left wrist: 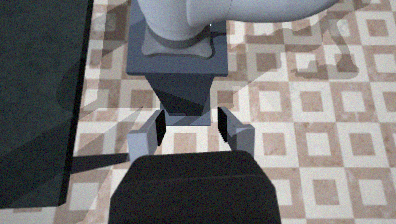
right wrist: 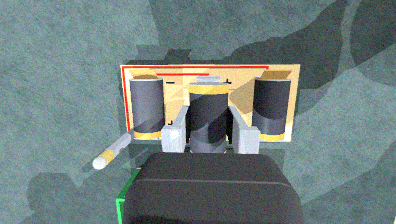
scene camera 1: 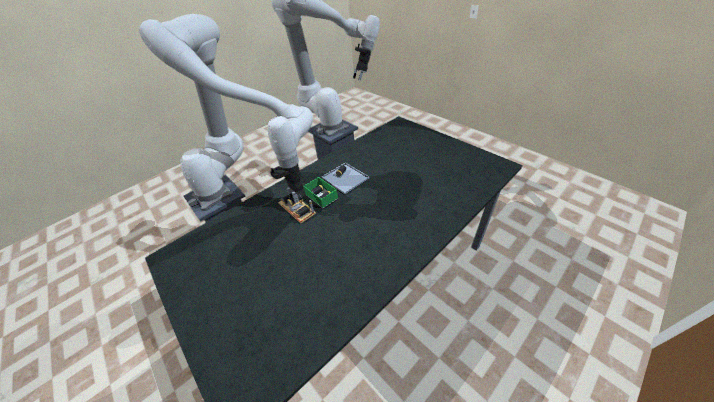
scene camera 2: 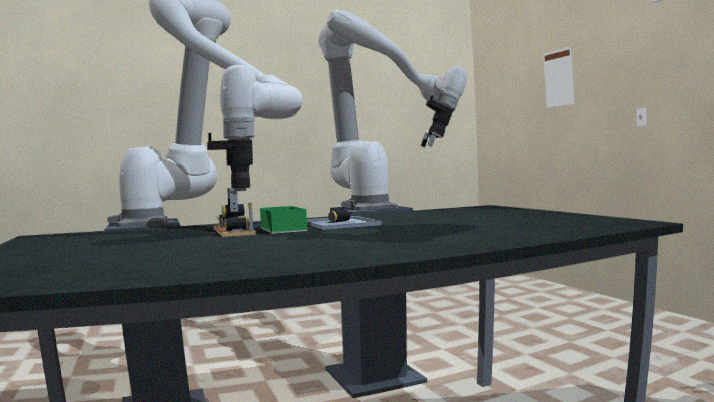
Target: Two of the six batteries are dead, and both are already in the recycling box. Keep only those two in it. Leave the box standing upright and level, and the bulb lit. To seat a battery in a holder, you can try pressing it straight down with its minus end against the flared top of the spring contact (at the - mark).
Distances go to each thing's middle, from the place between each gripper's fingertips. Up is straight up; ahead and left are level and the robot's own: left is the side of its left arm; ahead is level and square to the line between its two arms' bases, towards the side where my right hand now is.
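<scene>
I consider the green recycling box [scene camera 2: 282, 219], which is 840 mm to the right of my left hand, 510 mm ahead of it and 250 mm below it. The grey tray [scene camera 1: 351, 178] is 650 mm to the right of my left hand, 500 mm ahead of it and 260 mm below it.
The grey tray, as I count from my right hand [scene camera 2: 233, 211], is 32 cm to the left of it, 2 cm ahead of it and 7 cm below it. The green recycling box is 14 cm to the left of my right hand, 3 cm ahead of it and 6 cm below it.
</scene>
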